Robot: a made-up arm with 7 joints. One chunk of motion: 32 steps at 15 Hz.
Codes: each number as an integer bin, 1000 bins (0 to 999) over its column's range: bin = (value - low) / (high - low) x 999, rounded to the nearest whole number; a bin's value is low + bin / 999 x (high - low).
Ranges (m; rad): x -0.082..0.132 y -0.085..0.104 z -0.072..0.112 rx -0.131..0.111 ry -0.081..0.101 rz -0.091..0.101
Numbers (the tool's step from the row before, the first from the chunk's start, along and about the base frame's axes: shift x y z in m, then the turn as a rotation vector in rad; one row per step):
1: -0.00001 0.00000 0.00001 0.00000 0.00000 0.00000
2: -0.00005 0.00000 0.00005 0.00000 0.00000 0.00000
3: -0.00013 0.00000 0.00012 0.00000 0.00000 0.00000
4: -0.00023 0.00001 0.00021 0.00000 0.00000 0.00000
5: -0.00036 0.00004 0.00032 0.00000 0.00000 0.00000
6: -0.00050 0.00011 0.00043 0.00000 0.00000 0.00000
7: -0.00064 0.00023 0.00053 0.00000 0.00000 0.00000
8: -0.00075 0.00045 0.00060 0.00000 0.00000 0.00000
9: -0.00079 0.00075 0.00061 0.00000 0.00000 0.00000
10: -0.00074 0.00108 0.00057 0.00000 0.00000 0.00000
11: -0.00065 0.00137 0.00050 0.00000 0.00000 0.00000
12: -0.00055 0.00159 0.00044 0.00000 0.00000 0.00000
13: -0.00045 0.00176 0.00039 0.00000 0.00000 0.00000
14: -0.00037 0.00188 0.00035 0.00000 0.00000 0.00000
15: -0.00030 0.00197 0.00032 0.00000 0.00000 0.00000
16: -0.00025 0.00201 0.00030 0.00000 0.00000 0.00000
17: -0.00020 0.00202 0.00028 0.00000 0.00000 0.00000
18: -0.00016 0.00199 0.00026 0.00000 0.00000 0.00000
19: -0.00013 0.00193 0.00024 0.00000 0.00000 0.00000
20: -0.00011 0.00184 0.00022 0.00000 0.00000 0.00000
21: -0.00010 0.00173 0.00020 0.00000 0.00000 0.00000
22: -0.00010 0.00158 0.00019 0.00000 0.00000 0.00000
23: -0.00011 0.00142 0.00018 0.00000 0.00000 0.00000
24: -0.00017 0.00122 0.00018 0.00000 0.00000 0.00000
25: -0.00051 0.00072 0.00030 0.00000 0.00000 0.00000
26: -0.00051 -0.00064 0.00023 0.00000 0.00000 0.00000
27: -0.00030 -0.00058 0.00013 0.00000 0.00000 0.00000
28: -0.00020 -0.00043 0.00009 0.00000 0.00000 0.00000
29: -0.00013 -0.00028 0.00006 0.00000 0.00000 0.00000
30: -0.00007 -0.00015 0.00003 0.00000 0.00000 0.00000
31: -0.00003 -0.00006 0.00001 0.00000 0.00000 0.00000
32: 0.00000 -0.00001 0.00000 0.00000 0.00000 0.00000
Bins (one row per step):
1: 383 449 391 541 445 473
2: 383 449 391 541 445 473
3: 382 449 392 541 445 473
4: 382 449 392 541 445 473
5: 381 449 393 541 445 473
6: 380 450 393 541 445 473
7: 380 451 394 541 445 473
8: 379 452 394 541 445 473
9: 379 453 394 541 445 473
10: 379 455 394 541 445 473
11: 380 457 394 541 445 473
12: 380 458 393 541 445 473
13: 381 459 393 541 445 473
14: 381 459 393 541 445 473
15: 381 460 393 541 445 473
16: 382 460 393 541 445 473
17: 382 460 392 541 445 473
18: 382 460 392 541 445 473
19: 382 459 392 541 445 473
20: 382 459 392 541 445 473
21: 382 458 392 541 445 473
22: 382 458 392 541 445 473
23: 382 457 392 541 445 473
24: 382 456 392 541 445 473
25: 380 453 393 541 445 473
26: 380 446 392 541 445 473
27: 381 446 392 541 445 473
28: 382 447 391 541 445 473
29: 382 448 391 541 445 473
30: 382 448 391 541 445 473
31: 383 449 391 541 445 473
32: 383 449 391 541 445 473

